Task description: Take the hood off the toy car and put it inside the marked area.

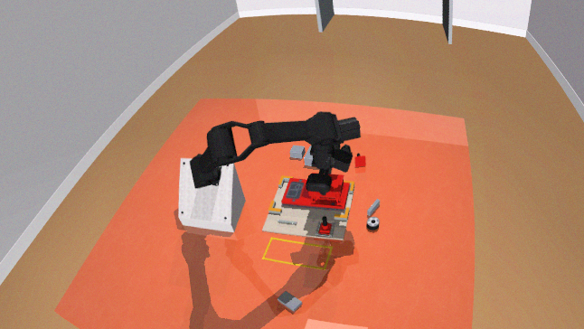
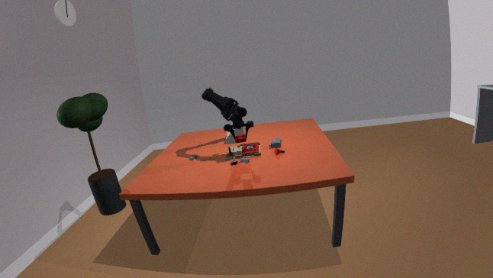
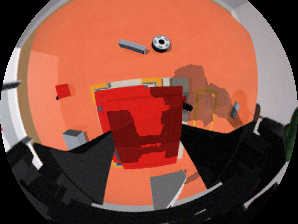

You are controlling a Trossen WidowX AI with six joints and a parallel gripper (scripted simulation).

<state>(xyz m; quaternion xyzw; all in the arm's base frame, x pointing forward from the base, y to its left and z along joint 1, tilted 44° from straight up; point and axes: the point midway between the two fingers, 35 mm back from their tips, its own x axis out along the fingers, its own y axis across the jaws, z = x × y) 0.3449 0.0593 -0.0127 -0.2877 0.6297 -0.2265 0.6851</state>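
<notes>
Now: the pale fixture plate 50 mm behind my gripper tip, 10 mm to the left of it and 100 mm below it. The rest, counted from my gripper tip: wheel (150 mm ahead, 40 mm to the right, 100 mm below); then red hood (right at my gripper tip).
</notes>
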